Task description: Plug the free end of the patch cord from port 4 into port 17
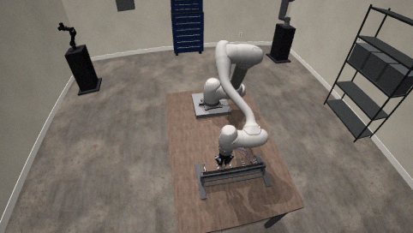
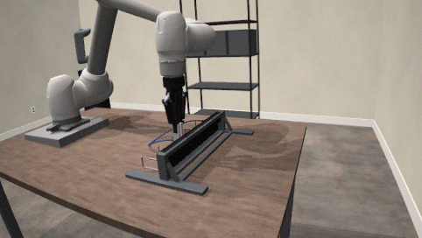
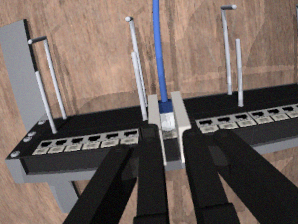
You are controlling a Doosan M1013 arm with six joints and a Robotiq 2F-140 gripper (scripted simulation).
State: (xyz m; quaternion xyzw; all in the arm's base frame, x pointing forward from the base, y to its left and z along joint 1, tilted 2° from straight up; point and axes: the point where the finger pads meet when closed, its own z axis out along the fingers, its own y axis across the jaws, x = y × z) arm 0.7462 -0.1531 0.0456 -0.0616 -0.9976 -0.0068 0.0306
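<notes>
Now: the plug 30 mm below my hand and 10 mm ahead of it.
</notes>
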